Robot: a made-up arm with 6 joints.
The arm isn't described. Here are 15 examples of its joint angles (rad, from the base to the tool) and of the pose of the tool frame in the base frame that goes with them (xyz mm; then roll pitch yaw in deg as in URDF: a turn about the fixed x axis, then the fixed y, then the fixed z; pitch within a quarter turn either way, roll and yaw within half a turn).
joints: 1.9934 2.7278 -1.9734 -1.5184 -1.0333 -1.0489
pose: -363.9 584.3 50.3 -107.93 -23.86 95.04
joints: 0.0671 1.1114 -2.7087 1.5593 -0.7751 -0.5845
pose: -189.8 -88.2 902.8 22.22 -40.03 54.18
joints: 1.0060 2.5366 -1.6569 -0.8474 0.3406 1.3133
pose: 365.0 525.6 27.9 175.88 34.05 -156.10
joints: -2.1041 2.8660 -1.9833 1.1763 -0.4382 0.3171
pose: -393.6 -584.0 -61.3 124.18 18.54 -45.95
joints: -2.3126 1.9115 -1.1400 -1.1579 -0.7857 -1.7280
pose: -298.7 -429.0 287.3 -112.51 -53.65 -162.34
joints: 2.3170 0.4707 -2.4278 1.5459 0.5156 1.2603
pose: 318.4 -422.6 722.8 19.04 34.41 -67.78
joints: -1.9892 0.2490 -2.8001 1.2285 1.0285 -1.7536
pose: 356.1 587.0 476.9 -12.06 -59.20 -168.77
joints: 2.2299 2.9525 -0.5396 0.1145 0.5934 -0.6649
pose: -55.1 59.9 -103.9 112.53 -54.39 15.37
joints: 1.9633 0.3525 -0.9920 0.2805 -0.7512 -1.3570
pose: 60.1 -92.0 667.1 -1.52 12.55 45.84
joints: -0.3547 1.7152 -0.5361 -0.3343 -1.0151 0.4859
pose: 366.8 -103.9 239.0 106.81 70.11 101.80
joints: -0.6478 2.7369 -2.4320 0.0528 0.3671 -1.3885
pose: 619.9 -466.6 151.1 -124.27 11.63 -133.64
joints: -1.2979 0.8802 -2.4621 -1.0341 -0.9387 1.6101
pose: -12.1 320.0 848.7 -56.75 -2.96 -42.25
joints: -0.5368 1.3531 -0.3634 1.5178 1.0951 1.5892
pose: 232.7 -27.3 258.7 -119.25 -37.31 -27.55
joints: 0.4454 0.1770 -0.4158 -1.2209 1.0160 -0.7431
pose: 28.6 -81.6 384.8 -96.41 -16.00 -116.14
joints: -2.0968 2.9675 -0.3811 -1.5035 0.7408 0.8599
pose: -102.5 -32.2 -91.5 155.52 -63.52 134.28
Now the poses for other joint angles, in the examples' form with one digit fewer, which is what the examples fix.
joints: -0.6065 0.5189 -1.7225 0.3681 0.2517 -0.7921
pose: -151 116 790 -17.8 24.5 -62.2
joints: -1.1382 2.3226 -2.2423 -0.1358 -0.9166 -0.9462
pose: 296 -613 507 -35.5 13.9 -126.6
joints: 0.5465 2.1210 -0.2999 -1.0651 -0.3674 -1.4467
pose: 171 144 27 -164.6 10.1 -4.9
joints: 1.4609 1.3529 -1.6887 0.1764 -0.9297 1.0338
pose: 45 267 792 15.1 -1.8 147.9
